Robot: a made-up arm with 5 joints.
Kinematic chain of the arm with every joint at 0, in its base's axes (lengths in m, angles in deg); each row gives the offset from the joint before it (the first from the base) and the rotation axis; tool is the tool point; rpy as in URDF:
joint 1: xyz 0 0 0.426 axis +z
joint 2: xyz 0 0 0 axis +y
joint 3: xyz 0.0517 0 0.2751 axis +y
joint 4: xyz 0.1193 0 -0.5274 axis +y
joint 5: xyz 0.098 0 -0.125 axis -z
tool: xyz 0 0 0 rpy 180 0 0
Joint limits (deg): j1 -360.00..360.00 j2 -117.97..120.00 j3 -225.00..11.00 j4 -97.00..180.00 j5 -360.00..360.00
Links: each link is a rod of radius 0.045 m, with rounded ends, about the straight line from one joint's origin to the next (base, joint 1, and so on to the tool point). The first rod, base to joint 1, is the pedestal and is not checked.
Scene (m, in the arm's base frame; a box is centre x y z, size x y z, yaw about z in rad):
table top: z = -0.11
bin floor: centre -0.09 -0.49 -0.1 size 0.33 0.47 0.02 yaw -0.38
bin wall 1: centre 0.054 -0.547 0 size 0.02 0.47 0.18 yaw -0.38
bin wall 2: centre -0.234 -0.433 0 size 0.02 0.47 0.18 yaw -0.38
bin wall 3: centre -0.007 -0.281 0 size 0.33 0.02 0.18 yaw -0.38
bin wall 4: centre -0.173 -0.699 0 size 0.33 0.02 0.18 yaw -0.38
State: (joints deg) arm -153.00 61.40 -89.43 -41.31 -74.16
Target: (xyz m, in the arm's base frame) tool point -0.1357 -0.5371 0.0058
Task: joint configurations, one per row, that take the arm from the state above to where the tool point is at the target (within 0.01 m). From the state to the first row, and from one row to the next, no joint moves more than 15 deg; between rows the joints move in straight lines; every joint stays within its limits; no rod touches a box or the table.
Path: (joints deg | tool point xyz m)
1: -140.63 50.29 -81.57 -41.50 -88.50 | -0.5944 -0.4877 0.2298
2: -128.26 39.17 -73.71 -41.70 -102.84 | -0.4681 -0.5935 0.3053
3: -115.89 28.06 -65.85 -41.89 -117.18 | -0.3201 -0.6594 0.3748
4: -103.51 16.95 -57.99 -42.08 -131.52 | -0.1639 -0.6823 0.4369
5: -91.14 5.83 -50.13 -42.28 -145.86 | -0.0132 -0.6636 0.4907
6: -78.77 -5.28 -42.27 -42.47 -160.19 | 0.1209 -0.6089 0.5348
7: -66.40 -16.40 -34.41 -42.67 -174.53 | 0.2302 -0.5268 0.5691
8: -71.80 -5.49 -38.25 -44.38 -160.19 | 0.1887 -0.5739 0.5001
9: -77.19 5.42 -42.09 -46.10 -145.86 | 0.1385 -0.6089 0.4247
10: -82.59 16.33 -45.93 -47.81 -131.52 | 0.0818 -0.6293 0.3442
11: -87.99 27.24 -49.77 -49.53 -117.18 | 0.0222 -0.6329 0.2602
12: -93.38 38.15 -53.62 -51.24 -102.84 | -0.0365 -0.6187 0.1745
13: -98.78 49.06 -57.46 -52.96 -88.50 | -0.0906 -0.5865 0.0890
14: -104.18 59.97 -61.30 -54.68 -74.16 | -0.1357 -0.5371 0.0058

